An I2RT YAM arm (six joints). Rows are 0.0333 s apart.
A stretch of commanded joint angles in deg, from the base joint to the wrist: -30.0 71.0 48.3 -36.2 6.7 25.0; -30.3 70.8 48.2 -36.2 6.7 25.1; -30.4 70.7 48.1 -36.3 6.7 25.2; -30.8 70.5 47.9 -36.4 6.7 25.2; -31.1 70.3 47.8 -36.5 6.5 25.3; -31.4 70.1 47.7 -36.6 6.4 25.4; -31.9 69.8 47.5 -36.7 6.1 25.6; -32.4 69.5 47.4 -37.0 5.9 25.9; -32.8 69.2 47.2 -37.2 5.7 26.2; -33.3 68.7 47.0 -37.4 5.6 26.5; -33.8 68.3 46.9 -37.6 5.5 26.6; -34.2 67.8 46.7 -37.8 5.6 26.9; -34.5 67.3 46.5 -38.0 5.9 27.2; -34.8 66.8 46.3 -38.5 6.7 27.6; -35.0 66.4 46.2 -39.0 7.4 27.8; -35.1 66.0 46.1 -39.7 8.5 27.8; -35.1 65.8 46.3 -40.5 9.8 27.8; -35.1 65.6 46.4 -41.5 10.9 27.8; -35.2 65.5 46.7 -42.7 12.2 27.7; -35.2 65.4 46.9 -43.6 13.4 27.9; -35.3 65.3 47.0 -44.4 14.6 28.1; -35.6 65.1 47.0 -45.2 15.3 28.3; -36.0 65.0 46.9 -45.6 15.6 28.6
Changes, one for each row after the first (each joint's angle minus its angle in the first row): -0.3 -0.2 -0.1 0.0 0.0 0.1; -0.4 -0.3 -0.2 -0.1 0.0 0.2; -0.8 -0.5 -0.4 -0.2 0.0 0.2; -1.1 -0.7 -0.5 -0.3 -0.2 0.3; -1.4 -0.9 -0.6 -0.4 -0.3 0.4; -1.9 -1.2 -0.8 -0.5 -0.6 0.6; -2.4 -1.5 -0.9 -0.8 -0.8 0.9; -2.8 -1.8 -1.1 -1.0 -1.0 1.2; -3.3 -2.3 -1.3 -1.2 -1.1 1.5; -3.8 -2.7 -1.4 -1.4 -1.2 1.6; -4.2 -3.2 -1.6 -1.6 -1.1 1.9; -4.5 -3.7 -1.8 -1.8 -0.8 2.2; -4.8 -4.2 -2.0 -2.3 0.0 2.6; -5.0 -4.6 -2.1 -2.8 0.7 2.8; -5.1 -5.0 -2.2 -3.5 1.8 2.8; -5.1 -5.2 -2.0 -4.3 3.1 2.8; -5.1 -5.4 -1.9 -5.3 4.2 2.8; -5.2 -5.5 -1.6 -6.5 5.5 2.7; -5.2 -5.6 -1.4 -7.4 6.7 2.9; -5.3 -5.7 -1.3 -8.2 7.9 3.1; -5.6 -5.9 -1.3 -9.0 8.6 3.3; -6.0 -6.0 -1.4 -9.4 8.9 3.6
